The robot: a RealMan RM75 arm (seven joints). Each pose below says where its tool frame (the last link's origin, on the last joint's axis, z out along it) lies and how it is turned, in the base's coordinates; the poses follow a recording.
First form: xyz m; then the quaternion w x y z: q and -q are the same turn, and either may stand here.
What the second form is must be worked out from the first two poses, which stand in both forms.
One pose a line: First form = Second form
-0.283 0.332 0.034 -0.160 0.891 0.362 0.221 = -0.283 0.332 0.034 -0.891 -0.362 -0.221 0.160
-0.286 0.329 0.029 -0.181 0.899 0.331 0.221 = -0.286 0.329 0.029 -0.899 -0.331 -0.221 0.181
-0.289 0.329 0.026 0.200 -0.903 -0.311 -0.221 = -0.289 0.329 0.026 -0.903 -0.311 -0.221 0.200
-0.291 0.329 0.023 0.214 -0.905 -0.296 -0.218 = -0.291 0.329 0.023 -0.905 -0.296 -0.218 0.214
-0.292 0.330 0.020 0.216 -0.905 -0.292 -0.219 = -0.292 0.330 0.020 -0.905 -0.292 -0.219 0.216
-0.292 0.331 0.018 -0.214 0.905 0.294 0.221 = -0.292 0.331 0.018 -0.905 -0.294 -0.221 0.214
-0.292 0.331 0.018 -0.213 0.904 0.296 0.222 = -0.292 0.331 0.018 -0.904 -0.296 -0.222 0.213
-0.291 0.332 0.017 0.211 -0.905 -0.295 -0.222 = -0.291 0.332 0.017 -0.905 -0.295 -0.222 0.211
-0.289 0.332 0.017 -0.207 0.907 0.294 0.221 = -0.289 0.332 0.017 -0.907 -0.294 -0.221 0.207
